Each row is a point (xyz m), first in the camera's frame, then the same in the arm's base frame.
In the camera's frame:
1: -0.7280 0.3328 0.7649
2: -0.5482 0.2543 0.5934
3: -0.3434 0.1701 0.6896
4: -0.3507 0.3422 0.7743
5: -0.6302 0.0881 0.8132
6: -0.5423 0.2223 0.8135
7: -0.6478 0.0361 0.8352
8: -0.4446 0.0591 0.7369
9: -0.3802 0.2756 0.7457
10: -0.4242 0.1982 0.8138
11: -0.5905 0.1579 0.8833
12: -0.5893 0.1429 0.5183
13: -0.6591 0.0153 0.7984
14: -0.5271 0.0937 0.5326
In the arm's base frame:
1: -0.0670 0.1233 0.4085
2: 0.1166 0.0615 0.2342
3: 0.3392 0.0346 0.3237
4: 0.2996 0.2111 0.3878
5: 0.0831 -0.0876 0.4777
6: 0.1402 0.0606 0.4554
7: 0.0781 -0.1387 0.5070
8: 0.2665 -0.0876 0.3914
9: 0.2836 0.1367 0.3696
10: 0.2606 0.0616 0.4495
11: 0.1104 -0.0025 0.5358
12: 0.0965 -0.0649 0.1762
13: 0.0697 -0.1661 0.4739
14: 0.1684 -0.0979 0.1914

